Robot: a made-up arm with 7 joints. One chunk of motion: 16 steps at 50 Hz.
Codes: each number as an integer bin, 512 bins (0 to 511) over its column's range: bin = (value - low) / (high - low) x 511, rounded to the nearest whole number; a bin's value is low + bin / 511 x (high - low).
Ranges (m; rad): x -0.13..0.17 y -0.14..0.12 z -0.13..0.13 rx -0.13..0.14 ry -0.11..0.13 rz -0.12..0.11
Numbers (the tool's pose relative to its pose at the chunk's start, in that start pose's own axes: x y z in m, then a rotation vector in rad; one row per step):
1: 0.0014 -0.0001 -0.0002 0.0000 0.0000 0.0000
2: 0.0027 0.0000 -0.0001 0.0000 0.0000 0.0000
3: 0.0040 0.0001 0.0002 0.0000 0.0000 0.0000
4: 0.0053 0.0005 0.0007 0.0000 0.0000 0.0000
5: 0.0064 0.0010 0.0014 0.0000 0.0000 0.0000
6: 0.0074 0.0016 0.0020 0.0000 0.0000 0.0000
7: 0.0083 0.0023 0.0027 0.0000 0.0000 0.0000
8: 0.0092 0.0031 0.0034 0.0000 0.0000 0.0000
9: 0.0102 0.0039 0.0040 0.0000 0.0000 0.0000
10: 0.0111 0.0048 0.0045 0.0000 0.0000 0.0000
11: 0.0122 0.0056 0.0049 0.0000 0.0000 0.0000
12: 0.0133 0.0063 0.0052 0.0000 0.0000 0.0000
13: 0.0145 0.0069 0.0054 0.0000 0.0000 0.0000
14: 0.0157 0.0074 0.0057 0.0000 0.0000 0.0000
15: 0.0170 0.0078 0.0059 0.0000 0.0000 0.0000
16: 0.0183 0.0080 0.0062 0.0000 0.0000 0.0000
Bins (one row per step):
1: 224 275 255 246 234 267
2: 226 275 255 246 234 267
3: 228 275 256 246 234 267
4: 230 276 257 246 234 267
5: 232 277 258 246 234 267
6: 234 278 259 246 234 267
7: 236 280 261 246 234 267
8: 237 281 262 246 234 267
9: 239 283 263 246 234 267
10: 240 285 264 246 234 267
11: 242 286 265 246 234 267
12: 244 288 266 246 234 267
13: 246 289 266 246 234 267
14: 248 290 267 246 234 267
15: 250 290 267 246 234 267
16: 253 291 268 246 234 267

